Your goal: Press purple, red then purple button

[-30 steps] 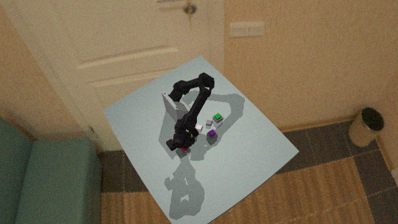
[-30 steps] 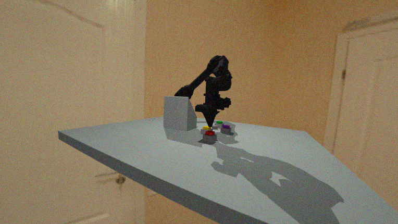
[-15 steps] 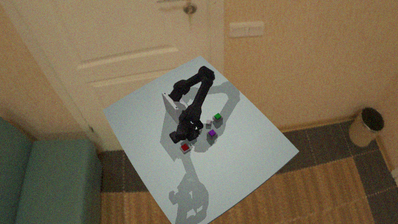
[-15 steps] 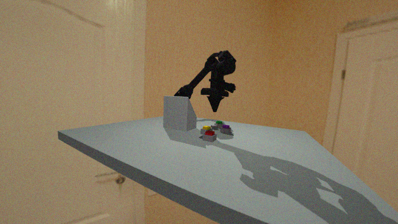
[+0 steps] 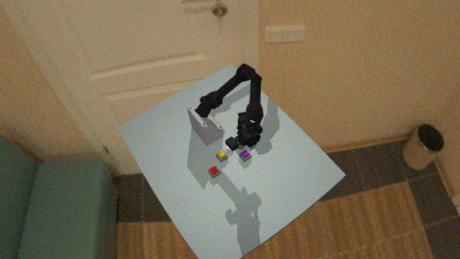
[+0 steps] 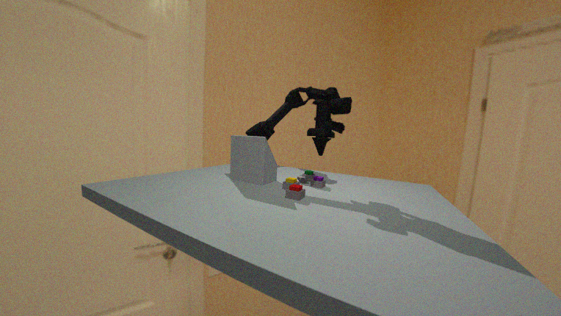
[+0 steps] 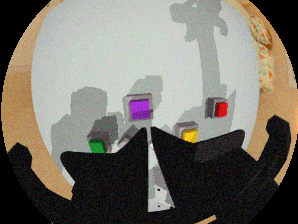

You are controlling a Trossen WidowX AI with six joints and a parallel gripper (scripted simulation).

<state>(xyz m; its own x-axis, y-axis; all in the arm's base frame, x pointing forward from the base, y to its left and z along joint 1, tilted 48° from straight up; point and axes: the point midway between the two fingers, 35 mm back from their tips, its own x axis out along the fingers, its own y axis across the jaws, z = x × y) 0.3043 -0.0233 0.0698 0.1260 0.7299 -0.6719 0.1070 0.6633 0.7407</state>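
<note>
Right now the purple button is 9 cm below my gripper tip and 1 cm to the left of it. The rest, counted from my gripper tip: green button 12 cm to the left, 9 cm below, 7 cm behind; red button 18 cm to the right, 9 cm below, 4 cm behind; yellow button 9 cm to the right, 9 cm below, 9 cm behind.
</note>
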